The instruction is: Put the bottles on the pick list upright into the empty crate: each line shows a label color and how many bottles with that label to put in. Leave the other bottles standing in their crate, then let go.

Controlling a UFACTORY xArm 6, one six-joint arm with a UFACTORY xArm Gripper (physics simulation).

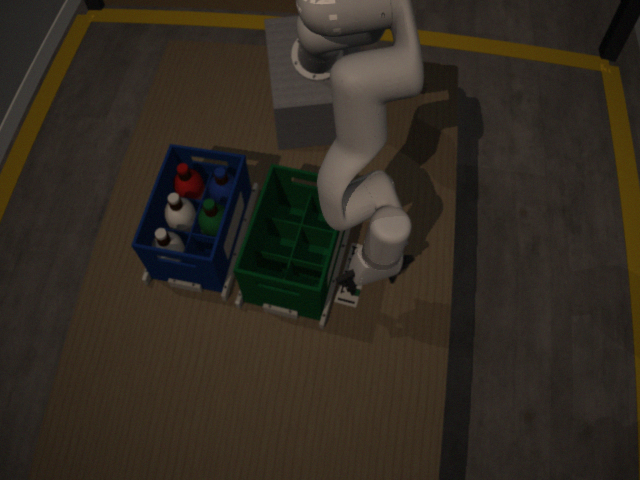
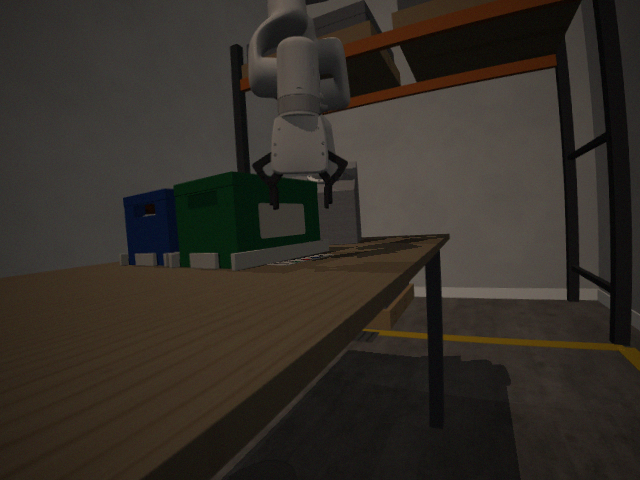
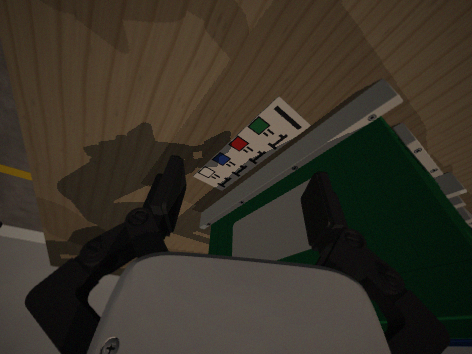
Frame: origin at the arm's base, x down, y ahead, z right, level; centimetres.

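Where they show: gripper, fingertip midpoint: (image 1: 370,283) (image 2: 301,209) (image 3: 246,178).
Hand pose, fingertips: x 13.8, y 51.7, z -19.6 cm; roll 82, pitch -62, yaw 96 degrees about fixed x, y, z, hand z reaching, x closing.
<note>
After its pixels a point has its place.
The blue crate (image 1: 180,271) {x 15.7, y 54.4, z 22.9 cm} (image 2: 149,232) {x 15.8, y 54.5, z 21.4 cm} holds a red bottle (image 1: 189,186) {x 11.8, y 34.3, z 25.2 cm}, a blue bottle (image 1: 220,184) {x 10.5, y 33.6, z 17.5 cm}, a green bottle (image 1: 209,222) {x 11.6, y 43.2, z 18.0 cm}, a white bottle (image 1: 179,214) {x 11.4, y 42.2, z 25.4 cm} and another white bottle (image 1: 169,241) {x 10.3, y 49.9, z 25.5 cm} at the front left, all upright. Its front right compartment looks empty. The green crate (image 1: 279,294) {x 13.5, y 57.2, z -0.6 cm} (image 2: 206,232) {x 16.7, y 57.3, z -1.1 cm} (image 3: 395,200) {x 13.1, y 56.2, z -9.9 cm} shows no bottles; the arm hides part of its back right. The pick list (image 1: 347,297) {x 23.5, y 51.7, z -14.9 cm} (image 3: 253,145) {x 23.6, y 47.5, z -15.5 cm} shows green 1, red 1, blue 1, white 1. My gripper (image 1: 373,282) {x 13.7, y 51.7, z -19.6 cm} (image 2: 301,206) {x 13.7, y 51.7, z -19.6 cm} (image 3: 246,178) {x 13.7, y 51.7, z -19.6 cm} is open and empty, above the table beside the green crate's labelled side.
Light rails (image 1: 326,310) {x 20.8, y 56.6, z -10.7 cm} (image 2: 279,254) {x 22.3, y 48.4, z -11.8 cm} (image 3: 300,162) {x 20.7, y 50.3, z -11.3 cm} edge the crates on the wooden table (image 1: 248,392) {x 23.7, y 77.3, z 3.5 cm} (image 2: 180,320) {x 23.7, y 84.6, z -26.6 cm} (image 3: 165,60) {x 23.7, y 51.0, z -27.4 cm}. The grey base block (image 1: 305,124) {x 14.0, y 10.9, z 1.4 cm} stands behind the green crate. A shelf rack (image 2: 568,155) stands in the background.
</note>
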